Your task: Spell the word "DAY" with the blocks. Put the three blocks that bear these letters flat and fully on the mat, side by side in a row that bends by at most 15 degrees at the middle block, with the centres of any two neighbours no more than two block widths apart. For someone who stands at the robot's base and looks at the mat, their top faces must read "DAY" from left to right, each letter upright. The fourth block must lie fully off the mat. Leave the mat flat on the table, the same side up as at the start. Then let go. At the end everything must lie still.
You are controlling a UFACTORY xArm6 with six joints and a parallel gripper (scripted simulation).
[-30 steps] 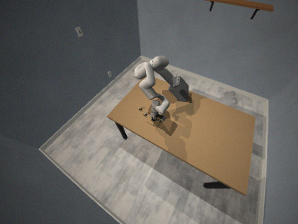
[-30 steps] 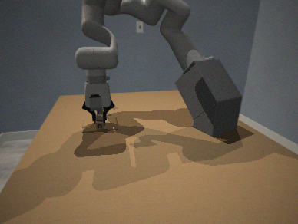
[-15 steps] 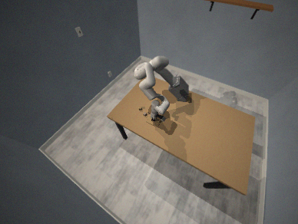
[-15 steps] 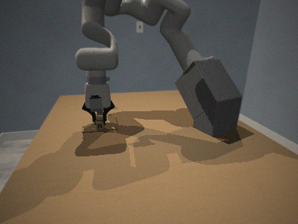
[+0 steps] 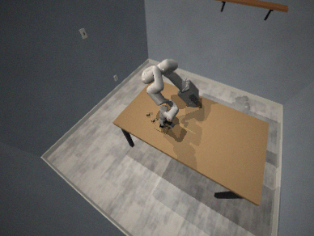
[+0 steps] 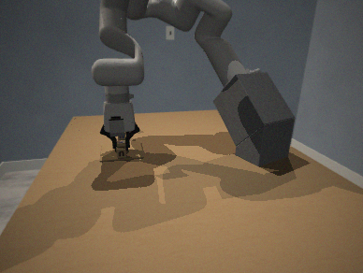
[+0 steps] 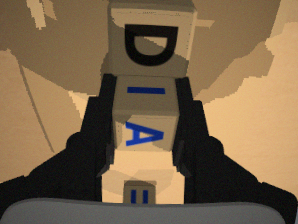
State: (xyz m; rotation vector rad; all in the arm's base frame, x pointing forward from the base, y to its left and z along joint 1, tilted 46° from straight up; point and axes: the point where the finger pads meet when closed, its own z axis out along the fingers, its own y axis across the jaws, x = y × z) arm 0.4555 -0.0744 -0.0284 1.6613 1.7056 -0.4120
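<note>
My hand is 20 mm above the thin tan mat.
</note>
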